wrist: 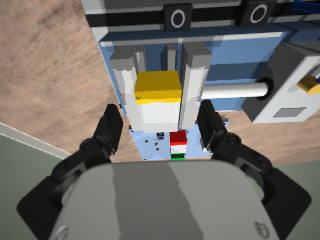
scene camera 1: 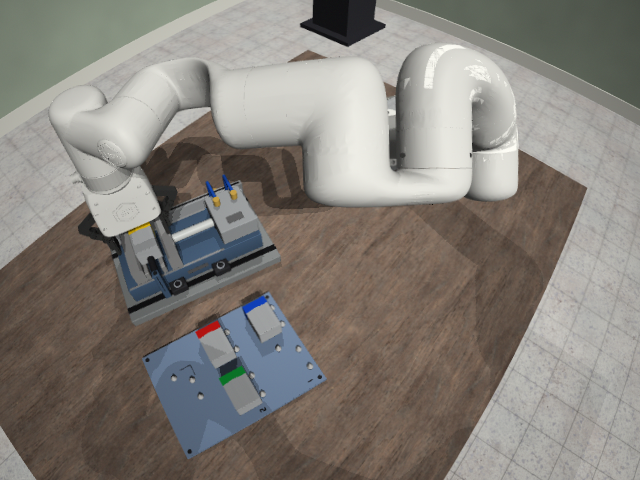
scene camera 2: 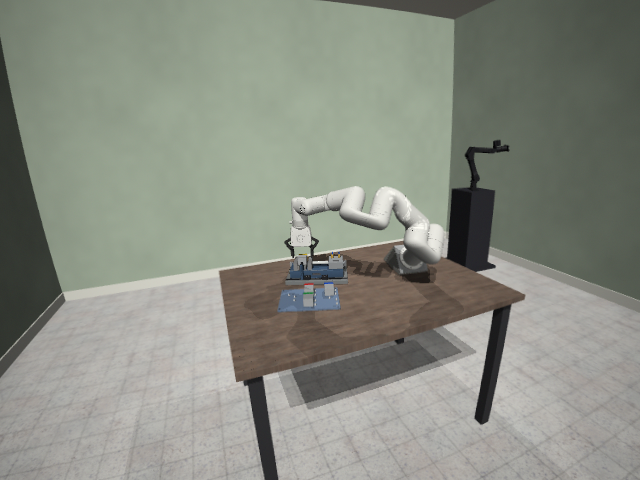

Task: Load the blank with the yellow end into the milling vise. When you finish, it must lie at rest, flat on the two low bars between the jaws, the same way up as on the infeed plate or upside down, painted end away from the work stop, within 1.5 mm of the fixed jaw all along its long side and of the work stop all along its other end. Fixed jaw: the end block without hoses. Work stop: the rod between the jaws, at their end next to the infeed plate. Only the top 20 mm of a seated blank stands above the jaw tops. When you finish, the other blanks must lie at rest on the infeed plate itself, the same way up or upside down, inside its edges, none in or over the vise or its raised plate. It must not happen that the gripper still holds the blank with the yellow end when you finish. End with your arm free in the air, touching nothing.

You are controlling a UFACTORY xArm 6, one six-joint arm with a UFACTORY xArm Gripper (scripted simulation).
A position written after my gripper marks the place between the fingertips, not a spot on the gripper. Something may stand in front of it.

Note:
In view: my gripper (scene camera 1: 142,238), a yellow-ended blank (scene camera 1: 143,239), a blue-ended blank (scene camera 1: 259,314), a red-ended blank (scene camera 1: 215,343) and a green-ended blank (scene camera 1: 239,388).
The yellow-ended blank also shows in the wrist view (wrist: 158,93). My gripper is seen too in the wrist view (wrist: 159,111).

